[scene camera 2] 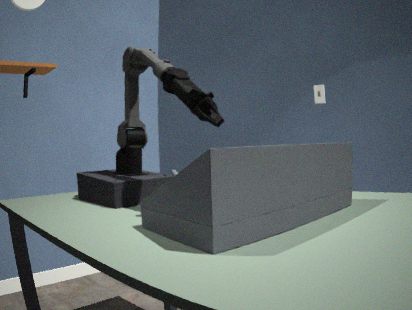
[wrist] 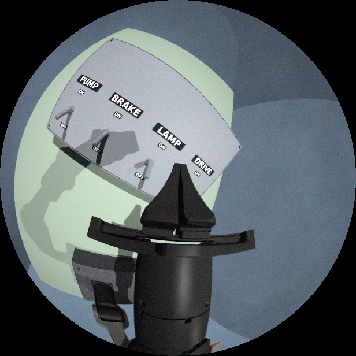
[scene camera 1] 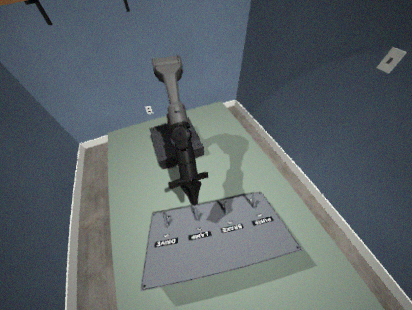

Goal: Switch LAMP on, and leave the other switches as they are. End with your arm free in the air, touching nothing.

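Observation:
The grey switch panel is a sloped box. The LAMP switch has its lever tilted toward its OFF mark. The PUMP switch and BRAKE switch also lean toward OFF. The DRIVE switch shows at the panel's end in the first scene view, its lever position unclear; the gripper hides it in the wrist view. My gripper is shut and empty, in the air above the panel, touching nothing.
The panel stands on the green table, in front of the arm's dark base block. An orange shelf is on the wall at the left. The arm's shadow falls across the table and panel.

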